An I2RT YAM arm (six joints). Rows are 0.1 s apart.
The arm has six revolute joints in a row. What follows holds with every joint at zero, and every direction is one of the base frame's.
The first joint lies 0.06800 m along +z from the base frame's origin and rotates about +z.
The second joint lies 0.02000 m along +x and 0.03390 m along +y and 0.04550 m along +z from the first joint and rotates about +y.
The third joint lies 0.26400 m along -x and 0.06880 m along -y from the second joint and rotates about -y.
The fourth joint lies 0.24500 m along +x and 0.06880 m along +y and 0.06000 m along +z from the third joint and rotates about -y.
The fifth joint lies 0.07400 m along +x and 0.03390 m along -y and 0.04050 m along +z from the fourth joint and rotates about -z.
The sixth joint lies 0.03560 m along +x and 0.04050 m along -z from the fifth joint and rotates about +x.
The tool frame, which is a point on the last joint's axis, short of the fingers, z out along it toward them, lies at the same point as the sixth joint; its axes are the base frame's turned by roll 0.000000, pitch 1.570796 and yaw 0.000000 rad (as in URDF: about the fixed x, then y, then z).
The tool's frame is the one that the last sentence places.
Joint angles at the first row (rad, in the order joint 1, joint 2, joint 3, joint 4, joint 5, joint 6):
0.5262 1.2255 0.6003 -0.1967 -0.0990 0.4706
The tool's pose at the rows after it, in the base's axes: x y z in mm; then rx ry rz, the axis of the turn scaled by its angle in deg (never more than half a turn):
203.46, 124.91, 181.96, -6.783, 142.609, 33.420
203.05, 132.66, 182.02, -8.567, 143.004, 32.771
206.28, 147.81, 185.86, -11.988, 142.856, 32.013
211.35, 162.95, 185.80, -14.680, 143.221, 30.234
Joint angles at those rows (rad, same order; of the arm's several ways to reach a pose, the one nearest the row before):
0.5343 1.2388 0.5922 -0.1929 -0.1097 0.4812
0.5652 1.2583 0.6079 -0.1978 -0.0925 0.4805
0.6121 1.3022 0.6552 -0.2043 -0.0688 0.4706
0.6517 1.3628 0.7044 -0.2089 -0.0380 0.4614

